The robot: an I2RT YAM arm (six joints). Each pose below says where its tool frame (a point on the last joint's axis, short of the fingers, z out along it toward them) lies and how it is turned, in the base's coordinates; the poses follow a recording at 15 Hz.
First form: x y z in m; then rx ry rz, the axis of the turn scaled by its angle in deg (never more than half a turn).
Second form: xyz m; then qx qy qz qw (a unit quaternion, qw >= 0). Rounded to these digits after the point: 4 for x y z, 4 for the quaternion.
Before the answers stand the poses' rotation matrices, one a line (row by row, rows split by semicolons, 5 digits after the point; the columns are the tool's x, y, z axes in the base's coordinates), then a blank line. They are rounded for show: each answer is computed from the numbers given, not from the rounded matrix.
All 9 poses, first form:
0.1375 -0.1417 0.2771 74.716 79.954 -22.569
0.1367 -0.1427 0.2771 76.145 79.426 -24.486
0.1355 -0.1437 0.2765 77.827 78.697 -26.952
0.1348 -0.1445 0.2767 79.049 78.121 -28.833
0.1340 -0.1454 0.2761 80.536 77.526 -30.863
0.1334 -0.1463 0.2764 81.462 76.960 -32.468
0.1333 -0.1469 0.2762 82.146 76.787 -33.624
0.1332 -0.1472 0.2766 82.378 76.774 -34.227
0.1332 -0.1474 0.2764 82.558 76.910 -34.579
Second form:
0.24244 0.84332 0.47962; 0.46806 0.33136 -0.81922; -0.84979 0.42310 -0.31439
0.24632 0.86020 0.44652; 0.45946 0.30201 -0.83527; -0.85336 0.41091 -0.32084
0.25060 0.87960 0.40436; 0.44703 0.26535 -0.85426; -0.85870 0.39484 -0.32671
0.25323 0.89298 0.37210; 0.43712 0.23752 -0.86747; -0.86302 0.38232 -0.33019
0.25557 0.90680 0.33526; 0.42828 0.20470 -0.88015; -0.86675 0.36853 -0.33605
0.25739 0.91594 0.30789; 0.41863 0.18148 -0.88984; -0.87092 0.35793 -0.33673
0.25539 0.92284 0.28834; 0.41399 0.16513 -0.89518; -0.87372 0.34799 -0.33987
0.25284 0.92627 0.27944; 0.41128 0.15853 -0.89762; -0.87574 0.34188 -0.34087
0.24961 0.92874 0.27411; 0.41136 0.15456 -0.89827; -0.87663 0.33698 -0.34347

0.1375 -0.1417 0.2771 0.5535 0.5923 -0.1672 0.5611
0.1367 -0.1427 0.2771 0.5624 0.5866 -0.1808 0.5540
0.1355 -0.1437 0.2765 0.5727 0.5791 -0.1983 0.5453
0.1348 -0.1445 0.2767 0.5801 0.5733 -0.2116 0.5386
0.1340 -0.1454 0.2761 0.5888 0.5668 -0.2257 0.5301
0.1334 -0.1463 0.2764 0.5943 0.5614 -0.2369 0.5249
0.1333 -0.1469 0.2762 0.5979 0.5589 -0.2447 0.5198
0.1332 -0.1472 0.2766 0.5990 0.5582 -0.2489 0.5173
0.1332 -0.1474 0.2764 0.5997 0.5587 -0.2512 0.5150

